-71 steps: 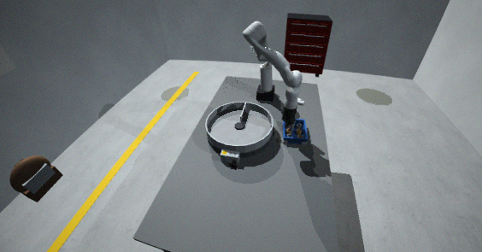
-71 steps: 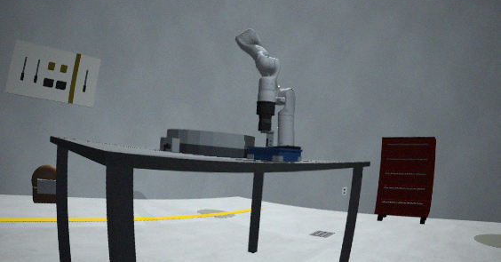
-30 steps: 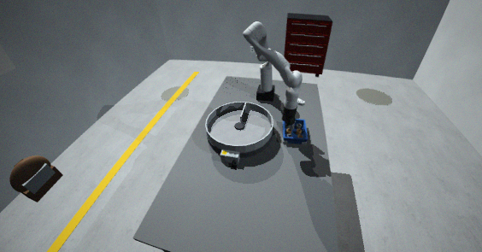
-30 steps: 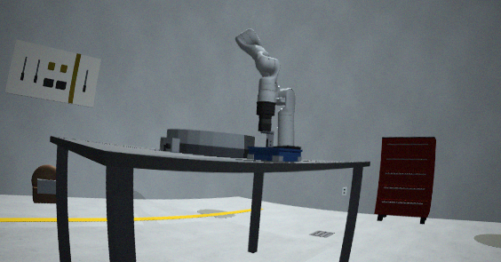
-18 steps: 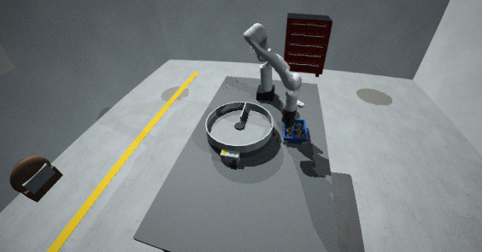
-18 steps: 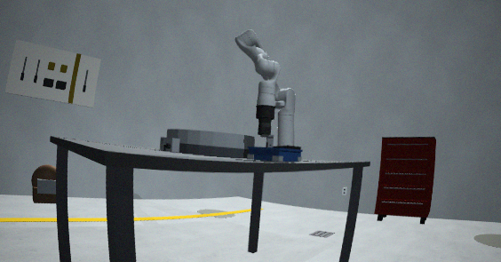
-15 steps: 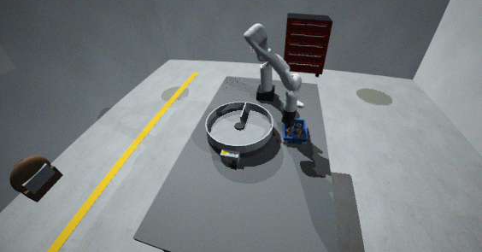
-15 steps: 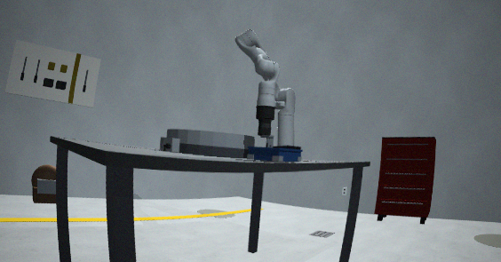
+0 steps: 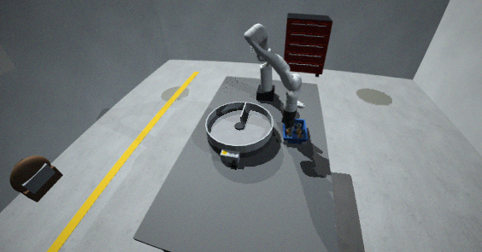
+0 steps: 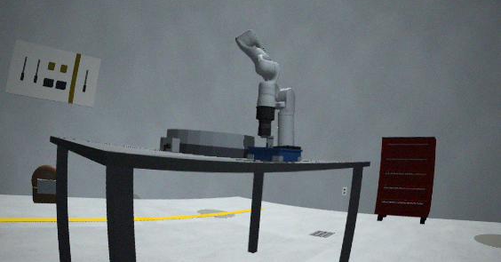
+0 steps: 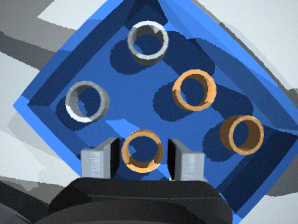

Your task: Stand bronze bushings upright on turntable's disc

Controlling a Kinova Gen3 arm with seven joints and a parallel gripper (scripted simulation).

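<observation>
The blue crate is 10 mm behind my hand, 30 mm to the left of it and 30 mm below it. Round my hand: turntable 80 mm ahead, 310 mm to the right.
</observation>
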